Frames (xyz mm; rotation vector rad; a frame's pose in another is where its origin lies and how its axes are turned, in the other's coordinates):
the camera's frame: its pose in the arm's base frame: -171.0 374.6 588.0 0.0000 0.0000 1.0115
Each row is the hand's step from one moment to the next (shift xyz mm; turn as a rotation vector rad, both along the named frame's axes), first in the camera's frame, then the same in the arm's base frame.
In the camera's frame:
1: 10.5 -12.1 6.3 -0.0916 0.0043 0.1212
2: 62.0 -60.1 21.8 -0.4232 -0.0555 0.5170
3: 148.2 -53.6 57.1 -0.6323 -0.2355 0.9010
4: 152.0 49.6 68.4 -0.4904 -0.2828 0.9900
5: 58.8 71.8 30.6 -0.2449 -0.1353 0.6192
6: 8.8 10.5 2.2 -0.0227 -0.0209 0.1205
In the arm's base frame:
1: 15.8 2.5 6.3 -0.0522 -0.0754 0.1212
2: 83.8 20.7 21.8 -0.1775 -0.3882 0.5170
3: 124.1 97.2 57.1 -0.1359 -0.6609 0.9010
4: 38.6 155.2 68.4 -0.0205 -0.5657 0.9900
5: -29.7 87.9 30.6 -0.0153 -0.2794 0.6192
6: -4.2 13.0 2.2 0.0057 -0.0303 0.1205

